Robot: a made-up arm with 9 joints. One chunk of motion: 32 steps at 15 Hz.
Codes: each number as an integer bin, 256 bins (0 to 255) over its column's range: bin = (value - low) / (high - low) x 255, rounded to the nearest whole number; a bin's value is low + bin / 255 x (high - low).
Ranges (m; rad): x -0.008..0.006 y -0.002..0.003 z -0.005..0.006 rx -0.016..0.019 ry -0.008..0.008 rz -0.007..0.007
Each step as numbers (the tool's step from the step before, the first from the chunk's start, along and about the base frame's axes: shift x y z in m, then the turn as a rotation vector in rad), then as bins.
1 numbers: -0.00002 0.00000 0.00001 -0.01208 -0.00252 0.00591
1 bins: 145 102 116 29 87 235
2 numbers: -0.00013 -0.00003 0.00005 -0.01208 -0.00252 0.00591
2 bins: 143 100 117 29 87 235
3 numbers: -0.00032 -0.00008 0.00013 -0.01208 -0.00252 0.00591
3 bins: 140 98 119 29 87 235
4 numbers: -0.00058 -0.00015 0.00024 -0.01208 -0.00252 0.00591
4 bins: 135 94 121 29 87 235
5 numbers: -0.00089 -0.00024 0.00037 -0.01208 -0.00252 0.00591
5 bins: 130 90 124 29 87 235
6 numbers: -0.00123 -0.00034 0.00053 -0.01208 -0.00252 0.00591
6 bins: 123 85 128 29 87 235
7 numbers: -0.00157 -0.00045 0.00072 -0.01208 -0.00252 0.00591
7 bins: 117 79 133 29 87 235
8 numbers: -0.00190 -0.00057 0.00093 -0.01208 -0.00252 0.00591
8 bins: 111 73 137 29 87 235
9 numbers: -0.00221 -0.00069 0.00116 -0.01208 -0.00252 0.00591
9 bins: 105 67 143 29 87 235
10 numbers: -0.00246 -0.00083 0.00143 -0.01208 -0.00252 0.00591
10 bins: 101 60 149 29 87 235
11 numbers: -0.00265 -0.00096 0.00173 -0.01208 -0.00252 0.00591
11 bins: 97 53 156 29 87 235
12 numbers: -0.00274 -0.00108 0.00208 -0.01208 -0.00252 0.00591
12 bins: 96 47 164 29 87 235
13 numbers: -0.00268 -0.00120 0.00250 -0.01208 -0.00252 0.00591
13 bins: 97 41 174 29 87 235
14 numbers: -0.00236 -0.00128 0.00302 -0.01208 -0.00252 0.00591
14 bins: 103 37 186 29 87 235
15 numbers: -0.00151 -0.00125 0.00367 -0.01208 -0.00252 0.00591
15 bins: 118 38 201 29 87 235
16 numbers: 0.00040 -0.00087 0.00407 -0.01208 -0.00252 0.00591
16 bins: 153 58 210 29 87 235
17 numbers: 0.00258 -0.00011 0.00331 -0.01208 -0.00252 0.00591
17 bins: 193 96 193 29 87 235
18 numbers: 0.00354 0.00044 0.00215 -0.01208 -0.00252 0.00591
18 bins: 210 124 166 29 87 235
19 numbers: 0.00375 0.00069 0.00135 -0.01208 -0.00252 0.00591
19 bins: 214 137 147 29 87 235
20 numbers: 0.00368 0.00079 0.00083 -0.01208 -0.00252 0.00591
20 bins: 213 142 135 29 87 235
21 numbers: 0.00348 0.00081 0.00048 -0.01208 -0.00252 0.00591
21 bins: 209 143 127 29 87 235
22 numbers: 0.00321 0.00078 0.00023 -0.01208 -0.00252 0.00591
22 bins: 204 142 121 29 87 235
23 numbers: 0.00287 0.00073 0.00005 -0.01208 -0.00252 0.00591
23 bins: 198 139 117 29 87 235
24 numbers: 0.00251 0.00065 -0.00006 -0.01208 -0.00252 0.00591
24 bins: 191 135 115 29 87 235
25 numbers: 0.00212 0.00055 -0.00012 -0.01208 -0.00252 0.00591
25 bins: 184 130 113 29 87 235
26 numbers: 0.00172 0.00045 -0.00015 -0.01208 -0.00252 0.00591
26 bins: 177 125 112 29 87 235
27 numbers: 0.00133 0.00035 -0.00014 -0.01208 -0.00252 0.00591
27 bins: 170 120 113 29 87 235
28 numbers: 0.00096 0.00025 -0.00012 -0.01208 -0.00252 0.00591
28 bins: 163 115 113 29 87 235
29 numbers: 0.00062 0.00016 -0.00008 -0.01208 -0.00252 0.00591
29 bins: 157 110 114 29 87 235
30 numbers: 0.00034 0.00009 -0.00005 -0.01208 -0.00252 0.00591
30 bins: 152 107 115 29 87 235
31 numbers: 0.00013 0.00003 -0.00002 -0.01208 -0.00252 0.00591
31 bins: 148 104 115 29 87 235
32 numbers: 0.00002 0.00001 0.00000 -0.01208 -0.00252 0.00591
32 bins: 146 103 116 29 87 235
